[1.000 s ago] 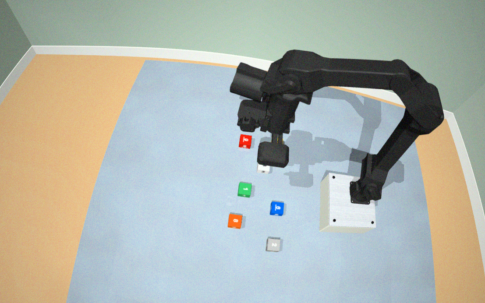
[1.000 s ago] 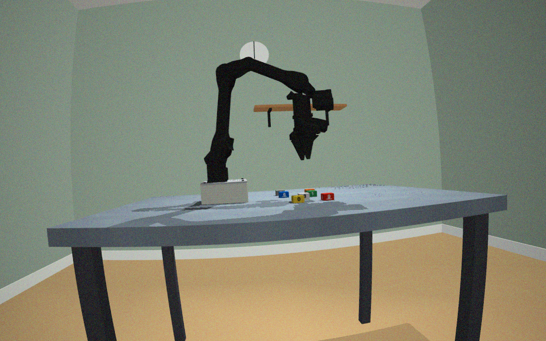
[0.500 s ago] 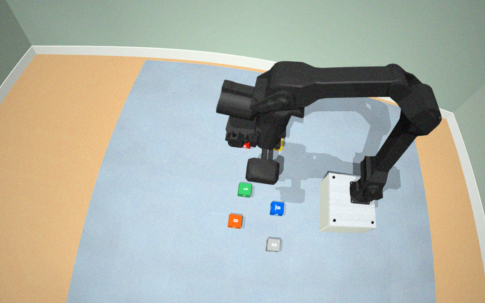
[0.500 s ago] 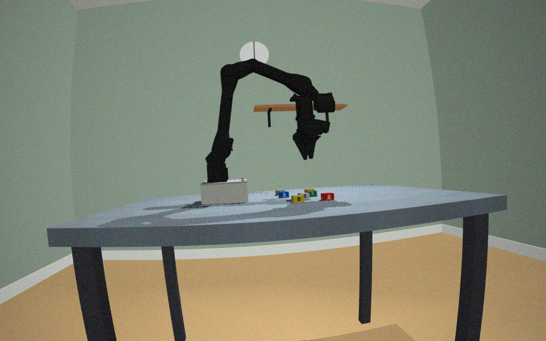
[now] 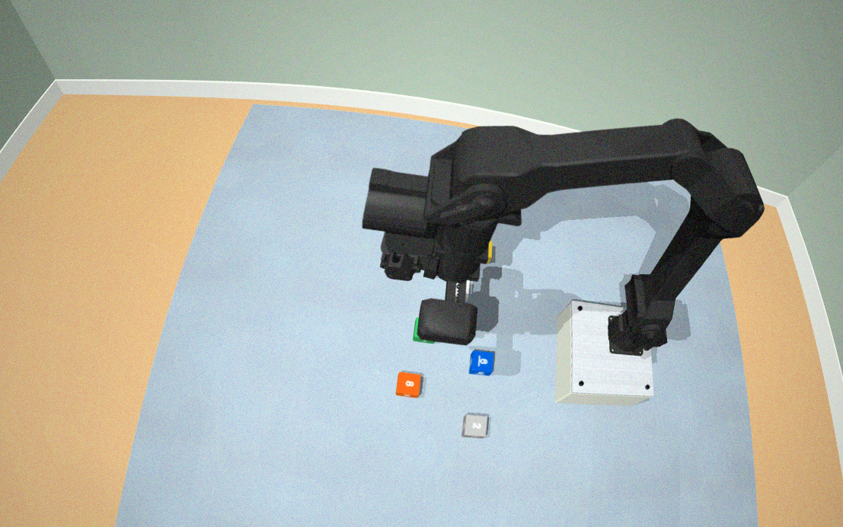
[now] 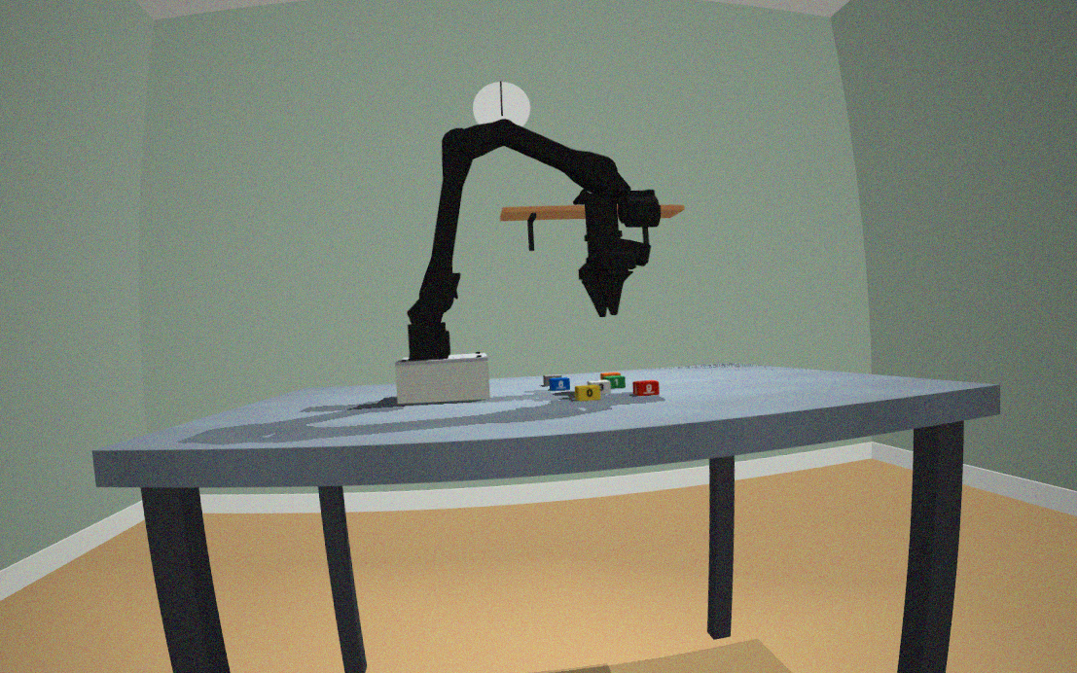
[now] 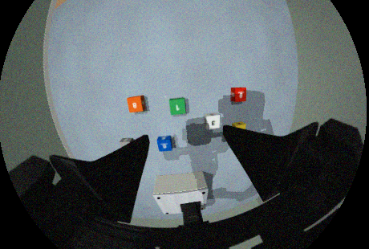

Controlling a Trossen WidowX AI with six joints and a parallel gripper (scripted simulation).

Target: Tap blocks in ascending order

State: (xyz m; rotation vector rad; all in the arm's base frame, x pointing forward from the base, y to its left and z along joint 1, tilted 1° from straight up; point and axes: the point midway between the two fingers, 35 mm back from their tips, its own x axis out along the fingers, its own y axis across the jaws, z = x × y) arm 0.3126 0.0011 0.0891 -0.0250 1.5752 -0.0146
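Right now the yellow block is 150 mm to the right of my gripper tip, 120 mm below it and 70 mm behind it. The rest, counted from my gripper tip: white block 120 mm below, 70 mm to the right, 40 mm behind; then blue block 120 mm below, 80 mm behind, 50 mm to the left; then green block 120 mm below, 10 mm to the left, 10 mm ahead.
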